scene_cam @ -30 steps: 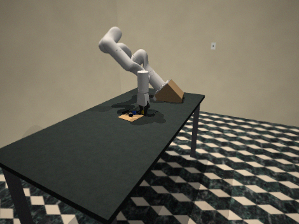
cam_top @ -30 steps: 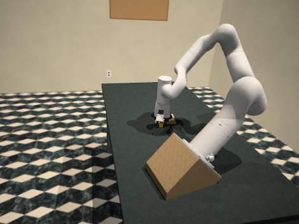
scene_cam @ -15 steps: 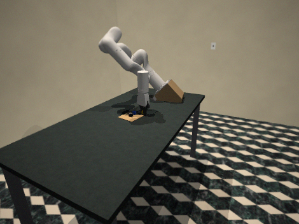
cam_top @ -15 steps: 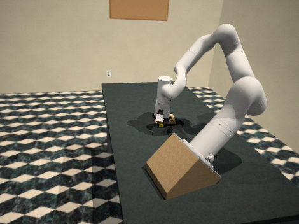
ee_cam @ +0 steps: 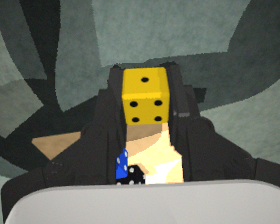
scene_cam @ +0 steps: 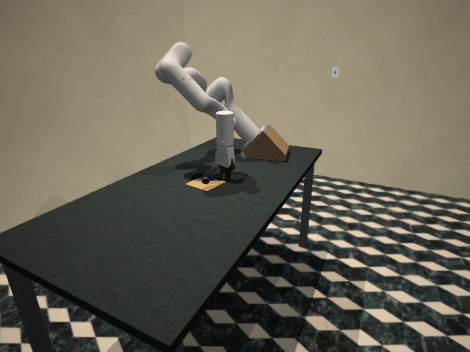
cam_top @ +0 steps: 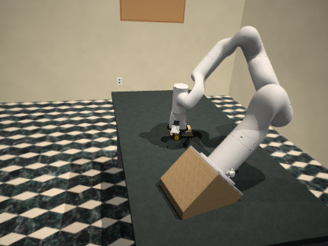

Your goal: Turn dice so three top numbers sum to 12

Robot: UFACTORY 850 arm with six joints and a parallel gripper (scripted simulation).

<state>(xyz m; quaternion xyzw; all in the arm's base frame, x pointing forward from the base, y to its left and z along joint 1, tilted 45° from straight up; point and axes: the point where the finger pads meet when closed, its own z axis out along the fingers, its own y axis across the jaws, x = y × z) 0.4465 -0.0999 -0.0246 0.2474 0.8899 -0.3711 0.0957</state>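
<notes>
Right now my hand is 9 cm short of the black die, 7 cm to the left of it and 1 cm above it. Also, from my hand: tan mat 9 cm ahead, 7 cm to the right, 2 cm below; blue die 6 cm to the right, 4 cm ahead, 1 cm below; yellow die 1 cm below.
</notes>
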